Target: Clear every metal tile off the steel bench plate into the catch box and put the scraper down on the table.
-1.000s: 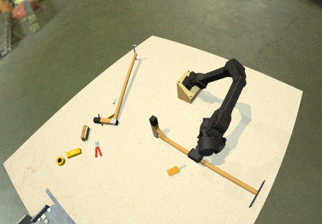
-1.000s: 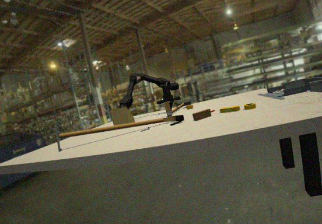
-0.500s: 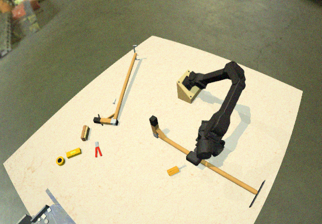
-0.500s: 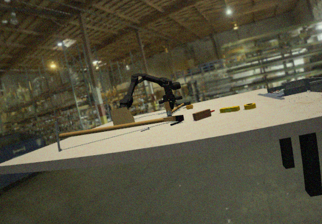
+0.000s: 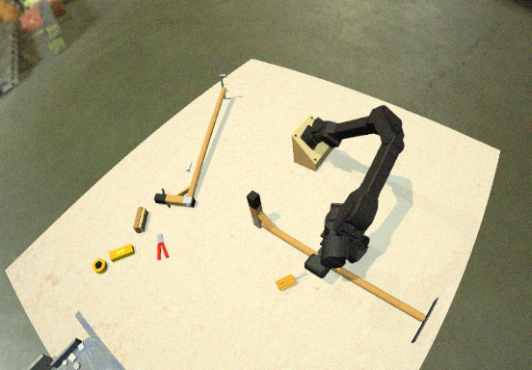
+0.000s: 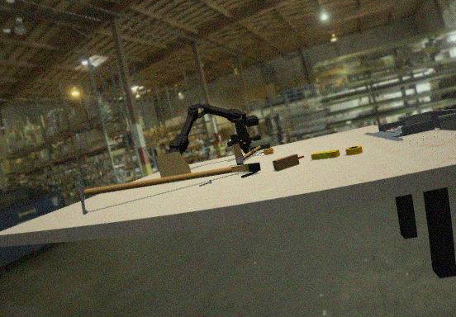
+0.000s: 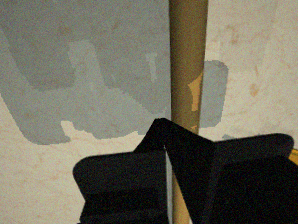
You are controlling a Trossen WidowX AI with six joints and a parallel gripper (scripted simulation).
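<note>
My gripper tip is now 110 mm short of the screwdriver, 70 mm to the left of it and 10 mm below it. Round my gripper tip: yellow tape roll 620 mm to the right, 390 mm ahead; then yellow level 590 mm to the right, 300 mm ahead; then wooden block 610 mm to the right, 170 mm ahead, 10 mm above.
</note>
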